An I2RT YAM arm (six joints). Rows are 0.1 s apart.
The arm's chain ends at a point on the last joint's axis. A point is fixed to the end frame.
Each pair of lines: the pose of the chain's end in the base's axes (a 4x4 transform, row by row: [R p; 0 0 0 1], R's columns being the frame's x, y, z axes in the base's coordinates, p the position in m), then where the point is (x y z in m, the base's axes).
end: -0.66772, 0.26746, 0.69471, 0.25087; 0.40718, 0.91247, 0.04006, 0.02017; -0.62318, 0.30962, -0.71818, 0.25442; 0, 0, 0, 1
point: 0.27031 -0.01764 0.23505
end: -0.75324, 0.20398, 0.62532, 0.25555; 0.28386, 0.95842, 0.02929, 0.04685; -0.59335, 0.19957, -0.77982, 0.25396; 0, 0, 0, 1
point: 0.27682 0.00915 0.23639
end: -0.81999, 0.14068, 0.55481, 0.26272; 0.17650, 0.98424, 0.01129, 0.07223; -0.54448, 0.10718, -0.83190, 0.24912; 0, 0, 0, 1
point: 0.28549 0.03490 0.23267
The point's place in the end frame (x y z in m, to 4 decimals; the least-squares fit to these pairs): -0.0163 -0.0353 0.0259
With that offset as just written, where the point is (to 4 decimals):
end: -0.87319, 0.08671, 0.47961, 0.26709; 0.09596, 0.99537, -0.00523, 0.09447; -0.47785, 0.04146, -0.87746, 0.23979; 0, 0, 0, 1
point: 0.2907 0.0576 0.2234
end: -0.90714, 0.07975, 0.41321, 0.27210; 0.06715, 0.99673, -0.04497, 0.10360; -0.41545, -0.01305, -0.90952, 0.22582; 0, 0, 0, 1
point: 0.2948 0.0662 0.2095
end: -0.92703, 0.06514, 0.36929, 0.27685; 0.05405, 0.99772, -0.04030, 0.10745; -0.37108, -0.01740, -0.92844, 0.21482; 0, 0, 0, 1
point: 0.2992 0.0703 0.1974
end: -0.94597, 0.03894, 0.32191, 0.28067; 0.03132, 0.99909, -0.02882, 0.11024; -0.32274, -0.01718, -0.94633, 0.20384; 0, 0, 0, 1
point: 0.3031 0.0737 0.1852
